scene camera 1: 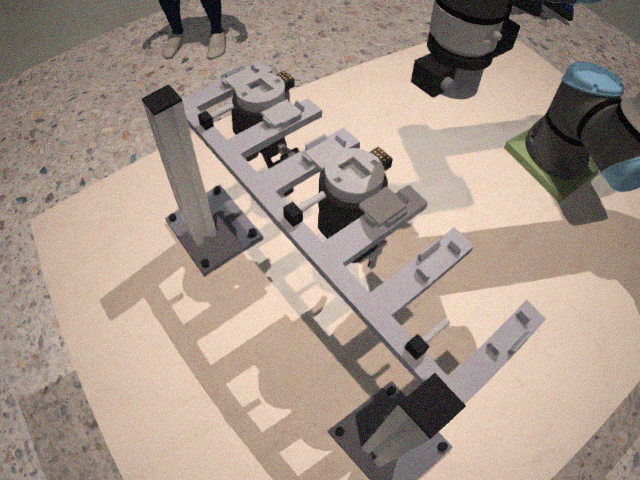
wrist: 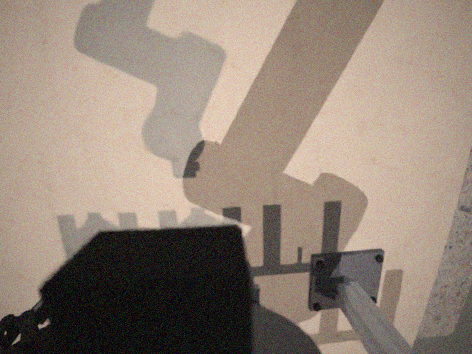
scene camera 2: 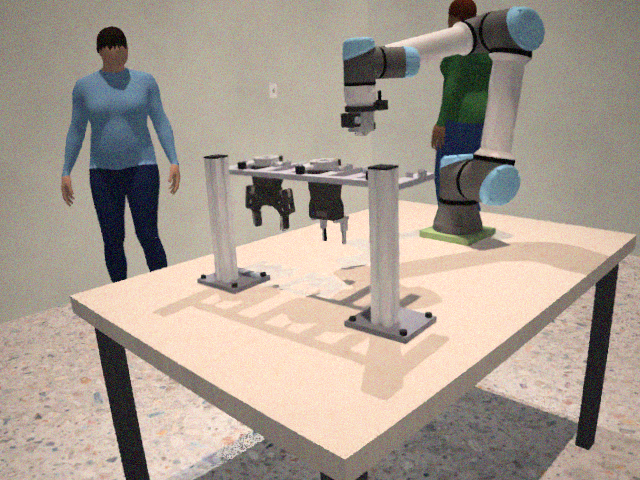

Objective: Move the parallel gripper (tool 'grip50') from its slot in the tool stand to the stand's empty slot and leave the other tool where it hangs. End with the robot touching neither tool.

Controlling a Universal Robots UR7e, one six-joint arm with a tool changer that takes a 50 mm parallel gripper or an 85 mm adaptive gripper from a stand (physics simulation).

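Places are measured from the arm's base along level axes (x ahead, y left, z up), in metres.
Pixels of known places: arm's base, origin of its link: (scene camera 1: 555, 152) (scene camera 2: 457, 228).
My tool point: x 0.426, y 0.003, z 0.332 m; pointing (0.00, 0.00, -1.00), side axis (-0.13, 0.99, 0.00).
Note:
For each thing: its top centre in the pictures, then the offset to it from my tool point. "pt": a spot on its surface instead. Level surfaces: height alone.
- inner prong, a spot on its surface: (scene camera 1: 392, 291) pt 0.190 m ahead, 0.154 m left, 0.070 m down
- outer prong, a spot on its surface: (scene camera 1: 473, 373) pt 0.172 m ahead, 0.264 m left, 0.070 m down
- far post, a spot on its surface: (scene camera 1: 180, 170) pt 0.299 m ahead, 0.167 m right, 0.153 m down
- table, height of its surface: 0.352 m down
The parallel gripper (scene camera 1: 336, 219) (scene camera 2: 325, 201) hangs upright in the stand's middle slot, its two thin fingers apart with nothing between them. The adaptive gripper (scene camera 1: 245, 119) (scene camera 2: 266, 191) hangs in the far slot, its linkage fingers spread. The stand's near slot is empty; its two prongs, the inner prong (scene camera 1: 392, 291) and the outer prong (scene camera 1: 473, 373), show bare with small raised locating tabs. The arm's tool changer (scene camera 1: 465, 82) (scene camera 2: 364, 126) carries no gripper. It is above rack height, on the robot-base side of the stand, apart from both tools.
The rack rail (scene camera 1: 315, 258) rests on a far post (scene camera 1: 180, 170) (scene camera 2: 221, 222) and a near post (scene camera 2: 383, 248) (wrist: 367, 315). The robot base (scene camera 1: 558, 147) (scene camera 2: 457, 219) stands on a green plate behind the rack. Two people (scene camera 2: 121, 118) (scene camera 2: 465, 93) stand beyond the table (scene camera 2: 258, 361). A black block fills the wrist view's lower left.

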